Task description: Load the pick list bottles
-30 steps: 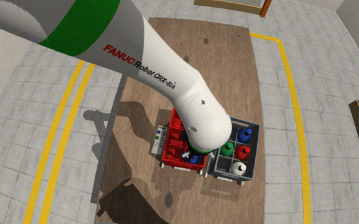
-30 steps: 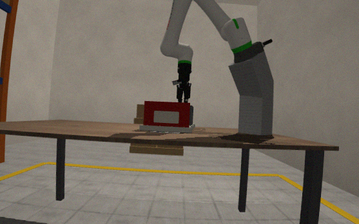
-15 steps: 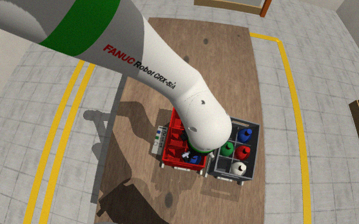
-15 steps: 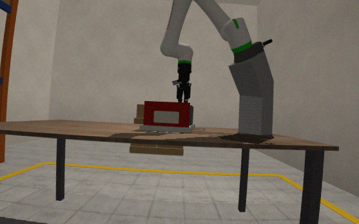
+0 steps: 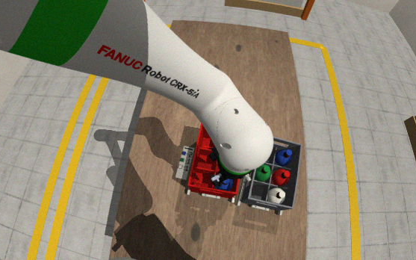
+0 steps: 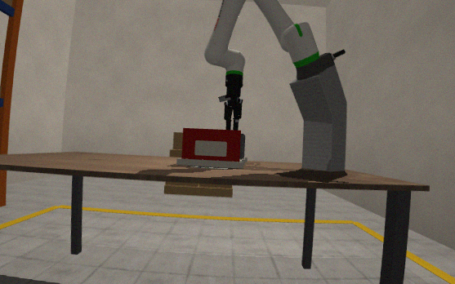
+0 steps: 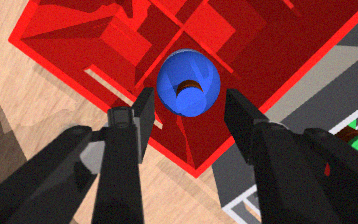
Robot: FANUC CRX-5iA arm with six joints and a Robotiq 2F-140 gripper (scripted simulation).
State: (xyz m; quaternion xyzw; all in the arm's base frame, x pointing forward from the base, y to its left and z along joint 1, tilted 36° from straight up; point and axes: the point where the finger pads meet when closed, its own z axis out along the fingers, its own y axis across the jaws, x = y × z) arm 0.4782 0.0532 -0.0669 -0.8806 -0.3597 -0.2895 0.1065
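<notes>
Right now my hand is 210 mm to the left of the blue-label bottle, 200 mm short of it and 110 mm above it. Round my hand: grey crate 180 mm to the right, 120 mm below, 100 mm ahead; then red crate 120 mm below, 80 mm ahead, 60 mm to the left; then green-label bottle 140 mm to the right, 110 mm below, 100 mm ahead.
</notes>
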